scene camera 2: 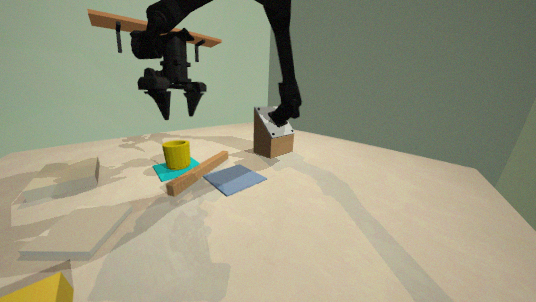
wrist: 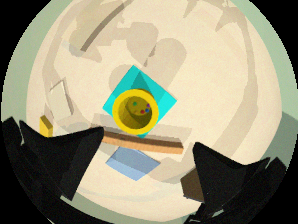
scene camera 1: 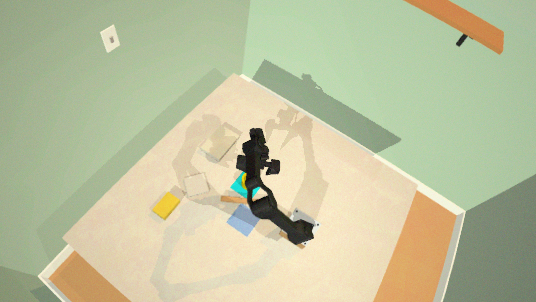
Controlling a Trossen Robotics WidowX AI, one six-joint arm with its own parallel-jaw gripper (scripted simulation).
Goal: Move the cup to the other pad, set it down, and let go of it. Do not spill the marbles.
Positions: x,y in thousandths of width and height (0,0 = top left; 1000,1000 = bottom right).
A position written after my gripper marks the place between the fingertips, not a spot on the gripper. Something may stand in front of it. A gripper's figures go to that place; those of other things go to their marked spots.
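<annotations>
Block (scene camera 2: 107,591), 56 cm from the lens. My gripper (scene camera 2: 335,392), 50 cm from the lens. Yellow cup (scene camera 2: 331,515), 47 cm from the lens. Marked spots on the block and the yellow cup, 27 cm apart.
</annotations>
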